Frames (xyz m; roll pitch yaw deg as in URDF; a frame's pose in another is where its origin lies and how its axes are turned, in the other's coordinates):
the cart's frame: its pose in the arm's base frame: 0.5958 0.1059 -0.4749 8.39 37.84 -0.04
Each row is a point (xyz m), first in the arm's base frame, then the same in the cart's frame.
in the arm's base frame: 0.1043 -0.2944 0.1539
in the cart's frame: -0.7737 -0.3679 0.2516
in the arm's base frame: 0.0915 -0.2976 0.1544
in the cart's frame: -0.7841 -0.3721 0.2447
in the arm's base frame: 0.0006 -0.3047 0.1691
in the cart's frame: -0.8649 -0.3857 0.2021
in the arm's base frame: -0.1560 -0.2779 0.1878
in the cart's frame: -1.0000 -0.3711 0.1177
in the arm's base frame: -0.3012 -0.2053 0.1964
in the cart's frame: -1.1200 -0.3114 0.0257
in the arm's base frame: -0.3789 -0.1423 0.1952
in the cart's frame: -1.1807 -0.2562 -0.0316
